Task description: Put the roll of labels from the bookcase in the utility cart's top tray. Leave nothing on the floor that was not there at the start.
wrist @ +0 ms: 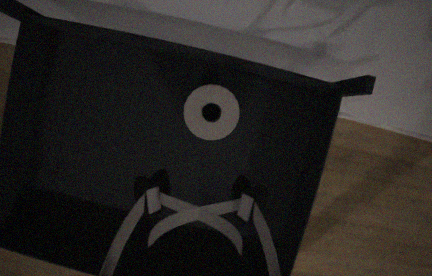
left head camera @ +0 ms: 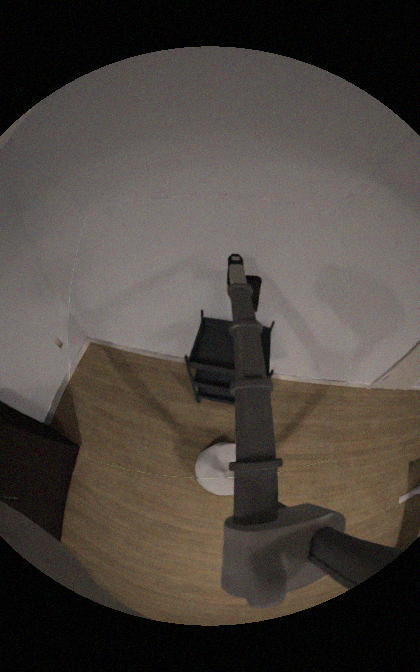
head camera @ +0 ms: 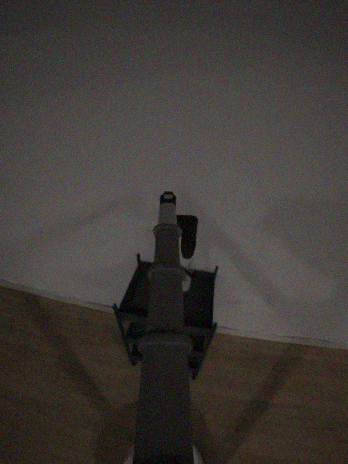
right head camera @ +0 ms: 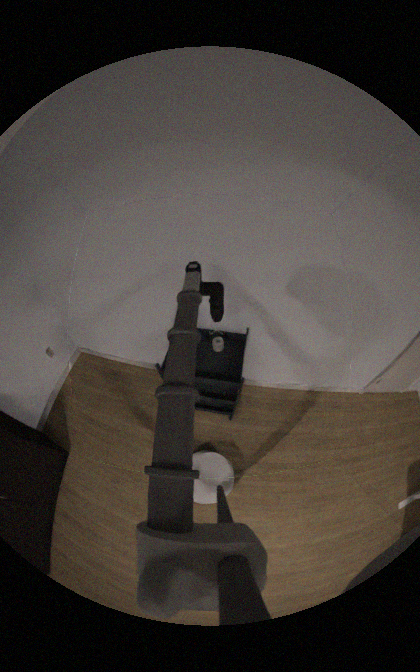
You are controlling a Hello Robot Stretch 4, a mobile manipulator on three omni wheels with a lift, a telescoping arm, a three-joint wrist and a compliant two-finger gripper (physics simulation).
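Frame: origin at the robot's base, x left, y ahead, z down, level; centimetres.
Seen in the pictures: gripper, between the fingertips: (wrist: 201, 188).
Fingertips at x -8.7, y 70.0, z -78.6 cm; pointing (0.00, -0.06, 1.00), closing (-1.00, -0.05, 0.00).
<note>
A point is followed by its place in that frame.
The roll of labels (head camera: 186, 283) @[x -10.6, y 74.4, z -69.5 cm] (right head camera: 218, 344) (wrist: 190, 112) @[x -6.9, y 77.0, z -69.5 cm], pale with a dark centre hole, rests in the top tray of the dark utility cart (head camera: 201, 302) @[x -18.4, y 66.9, z -63.6 cm] (left head camera: 216, 340) (right head camera: 232, 356) (wrist: 100, 110) @[x 7.1, y 76.9, z -63.5 cm]. In the wrist view it shows end-on, towards the tray's far side. My gripper (wrist: 201, 188) @[x -8.7, y 70.0, z -78.6 cm] is open and empty above the tray, its fingertips apart and clear of the roll. The arm hides part of the cart in the head views, and the roll does not show in the left head camera view. I cannot make out the bookcase.
The cart stands close to a pale wall (head camera: 280, 200) @[x -47.9, y 81.5, z -116.0 cm]. A round white object (left head camera: 214, 470) (right head camera: 212, 477) is on the wooden floor in front of it. A dark brown piece of furniture (left head camera: 35, 465) (right head camera: 27, 480) stands at the left. My telescoping arm (head camera: 165, 390) @[x -0.2, y 16.3, z -121.1 cm] reaches over the cart.
</note>
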